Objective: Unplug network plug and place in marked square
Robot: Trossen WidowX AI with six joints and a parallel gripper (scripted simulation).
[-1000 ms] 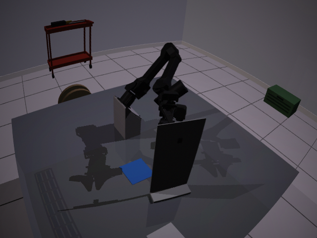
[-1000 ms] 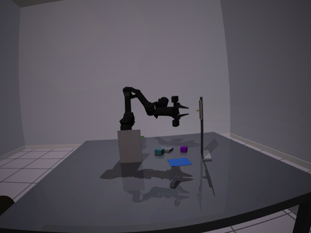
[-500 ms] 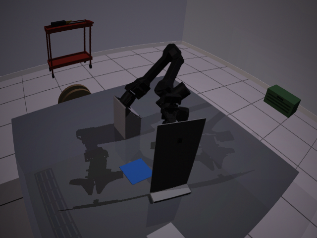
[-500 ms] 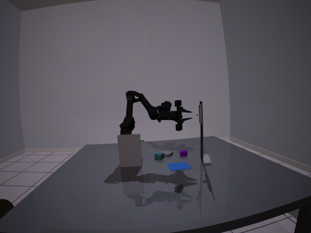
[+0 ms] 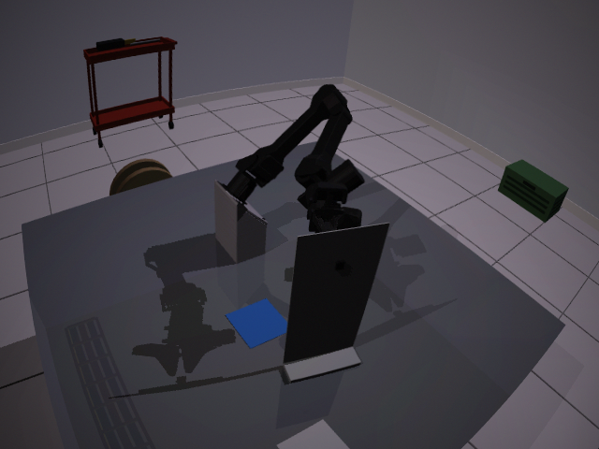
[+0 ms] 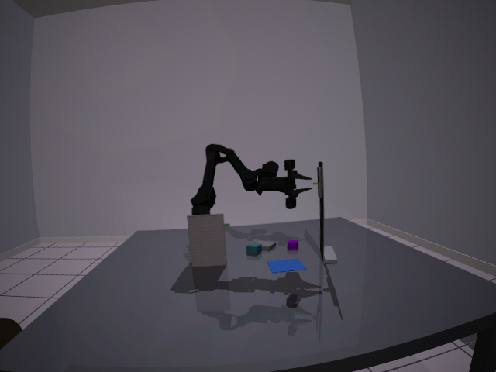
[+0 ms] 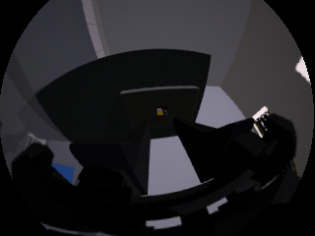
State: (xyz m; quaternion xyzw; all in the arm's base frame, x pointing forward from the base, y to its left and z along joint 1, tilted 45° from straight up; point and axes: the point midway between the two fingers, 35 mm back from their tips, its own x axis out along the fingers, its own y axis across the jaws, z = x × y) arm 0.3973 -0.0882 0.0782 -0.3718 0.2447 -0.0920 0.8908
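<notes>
My gripper tip is now 20 mm short of the yellowish network plug and 10 mm to the left of it. From my gripper tip the other things lie so: upright dark panel: 120 mm below, 40 mm ahead, 10 mm to the right; then blue marked square: 290 mm below, 130 mm behind, 70 mm to the right; then purple cube: 270 mm below, 140 mm to the left, 50 mm behind.
</notes>
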